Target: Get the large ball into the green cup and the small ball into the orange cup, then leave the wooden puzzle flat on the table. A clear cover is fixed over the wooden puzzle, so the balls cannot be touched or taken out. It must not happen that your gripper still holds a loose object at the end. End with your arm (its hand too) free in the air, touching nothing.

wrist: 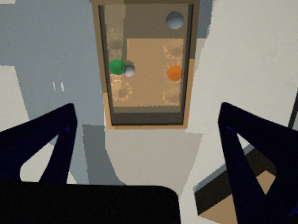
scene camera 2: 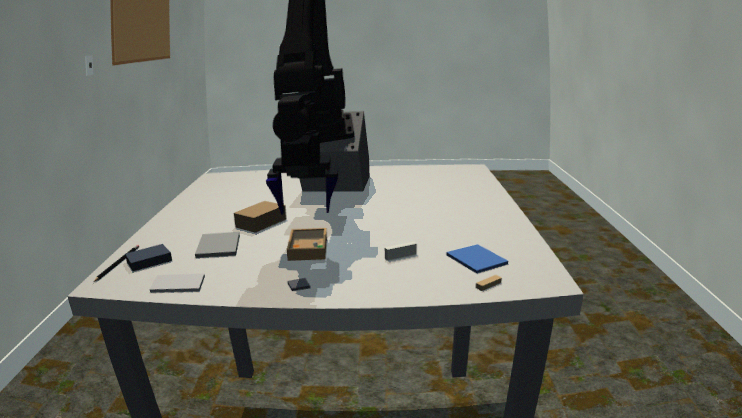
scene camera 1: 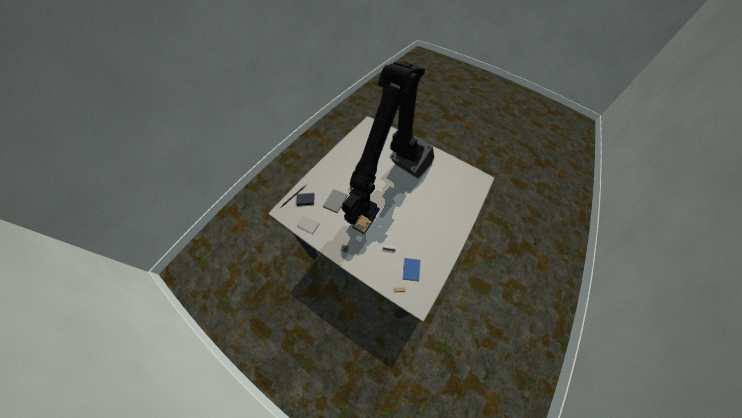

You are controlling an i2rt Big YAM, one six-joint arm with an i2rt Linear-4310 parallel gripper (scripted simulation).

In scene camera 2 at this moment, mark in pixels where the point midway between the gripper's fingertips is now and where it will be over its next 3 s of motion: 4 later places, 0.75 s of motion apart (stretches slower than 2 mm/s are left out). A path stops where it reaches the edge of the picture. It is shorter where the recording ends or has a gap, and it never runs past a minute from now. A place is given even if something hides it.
The gripper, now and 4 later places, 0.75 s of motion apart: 305, 213; 306, 220; 308, 240; 308, 247; 306, 232
